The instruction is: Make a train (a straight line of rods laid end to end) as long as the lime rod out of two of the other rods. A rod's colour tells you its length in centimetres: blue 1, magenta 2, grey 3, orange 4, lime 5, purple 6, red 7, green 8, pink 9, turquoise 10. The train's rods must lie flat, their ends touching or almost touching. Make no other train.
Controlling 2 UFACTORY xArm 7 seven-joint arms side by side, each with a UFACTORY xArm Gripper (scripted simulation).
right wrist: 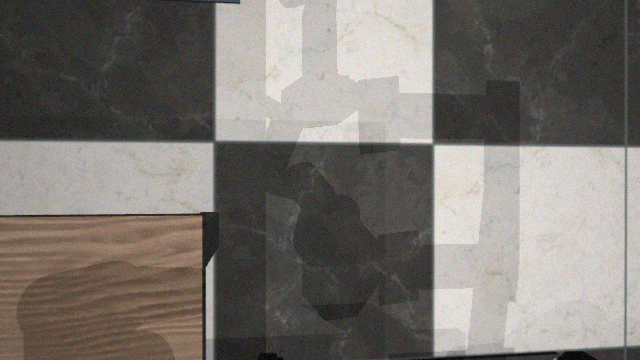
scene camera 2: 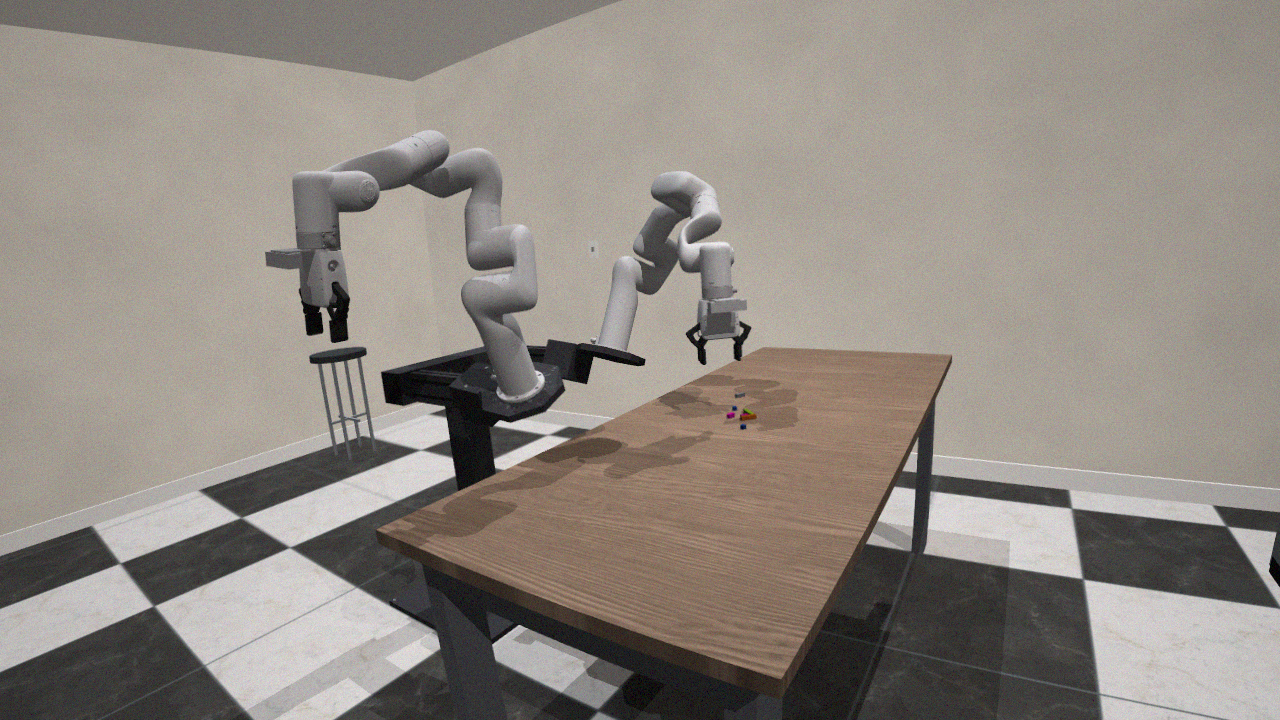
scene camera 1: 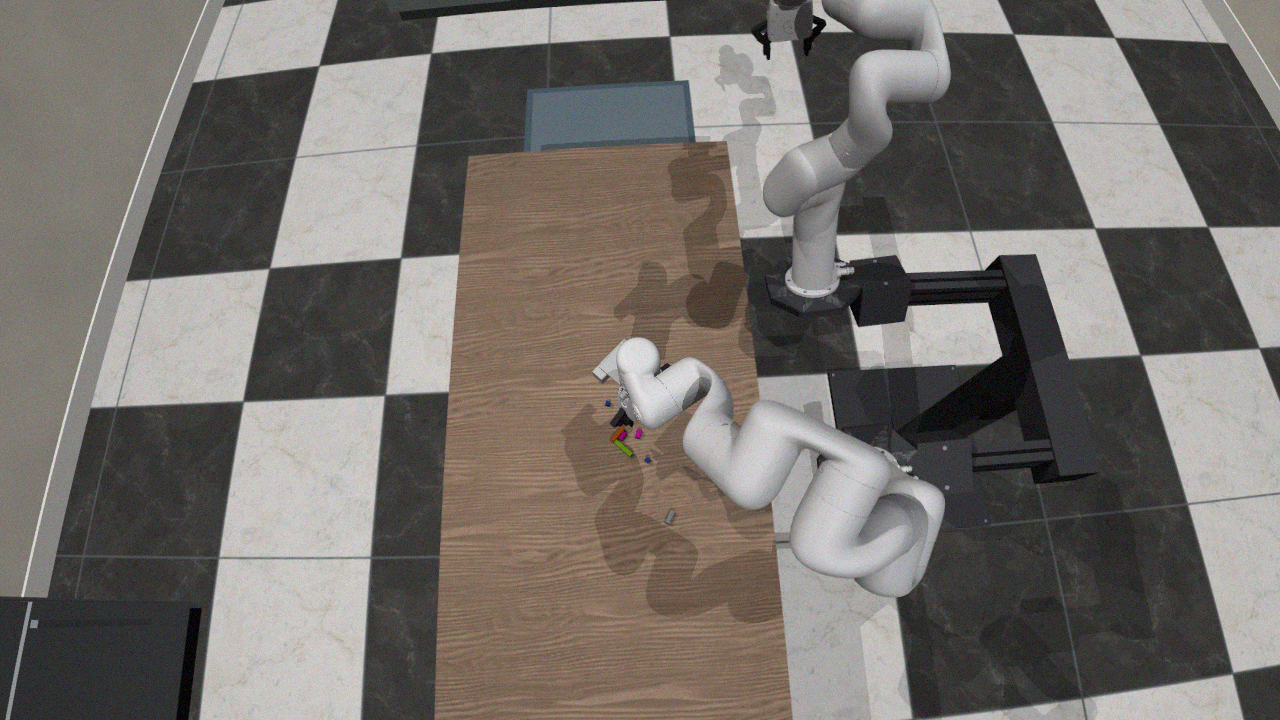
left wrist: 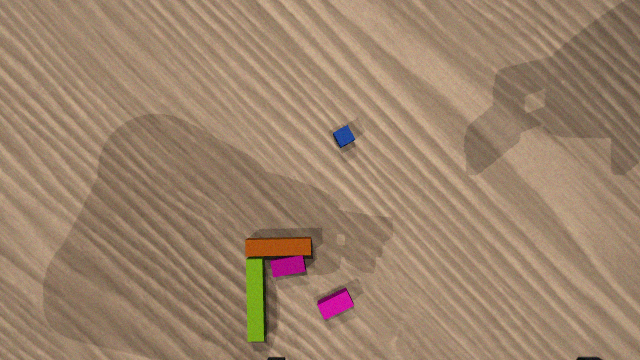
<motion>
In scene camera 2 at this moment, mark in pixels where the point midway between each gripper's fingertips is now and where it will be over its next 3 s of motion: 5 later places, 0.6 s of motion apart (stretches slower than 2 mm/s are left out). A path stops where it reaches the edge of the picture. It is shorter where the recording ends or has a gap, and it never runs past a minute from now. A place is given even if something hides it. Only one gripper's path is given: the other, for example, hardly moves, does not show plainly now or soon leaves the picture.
My left gripper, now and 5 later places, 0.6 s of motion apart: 720, 362; 727, 367; 736, 373; 742, 376; 747, 378; 744, 380
</motion>
